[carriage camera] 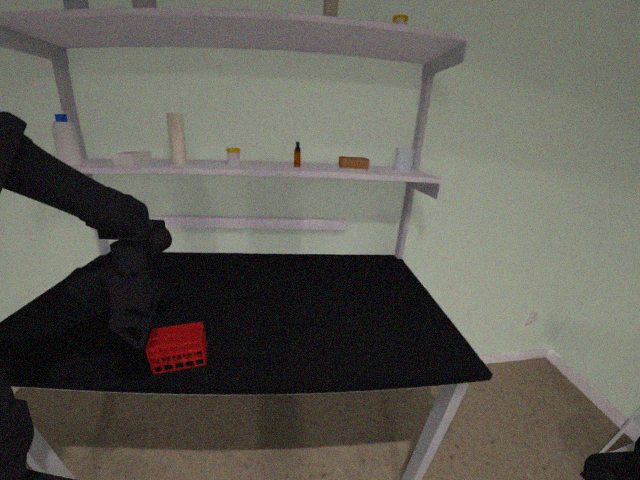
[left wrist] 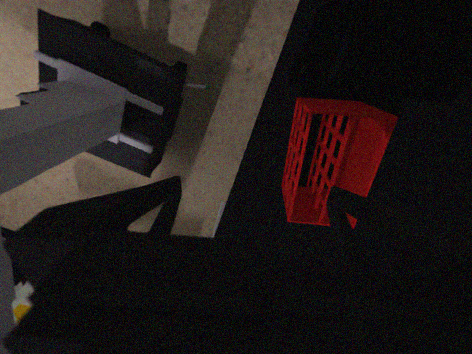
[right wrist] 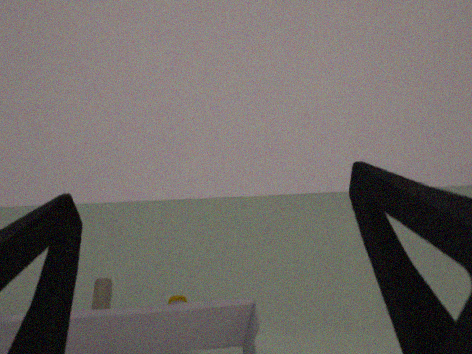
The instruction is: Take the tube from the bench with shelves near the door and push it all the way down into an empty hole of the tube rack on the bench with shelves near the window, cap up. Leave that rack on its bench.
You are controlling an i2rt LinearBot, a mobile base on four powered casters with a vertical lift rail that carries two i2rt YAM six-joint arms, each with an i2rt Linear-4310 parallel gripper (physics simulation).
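Frame: origin at the left arm's base, x back, y up, z left, level; centimetres.
Seen in the pictures: left gripper, between the fingertips: (carriage camera: 145, 332) (left wrist: 254, 189); right gripper, between the fingertips: (right wrist: 214, 192).
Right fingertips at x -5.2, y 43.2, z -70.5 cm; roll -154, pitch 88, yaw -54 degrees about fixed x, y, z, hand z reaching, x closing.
Offsets run from my right fingertips to a thing's middle. "pt": to the spot under its first point. Level surfaces: height alone.
The red tube rack @(dx -34.1, dy -54.7, dz +71.8 cm) (carriage camera: 178, 347) (left wrist: 367, 150) sits on the black bench top @(dy -59.0 cm) (carriage camera: 310, 320) near its front edge, left of the middle. Its upper face looks plain and openings show in its front side; whether it is upright or tipped is hard to tell. My left gripper (carriage camera: 138, 338) (left wrist: 254, 189) is open and empty, over the bench beside the rack; one finger overlaps the rack in the left wrist view. My right gripper (right wrist: 214, 192) is open and empty, facing the wall and ceiling. The tube does not show in these views.
A lower shelf @(dy -13.3 cm) (carriage camera: 268, 169) above the bench holds bottles, a jar, a brown box @(pt dx -90.3, dy -10.9, dz +24.2 cm) (carriage camera: 354, 162) and a cup. An upper shelf (carriage camera: 232, 29) runs above it. My base (left wrist: 110, 55) stands before the bench. A small white and yellow thing (left wrist: 22, 302) shows at lower left.
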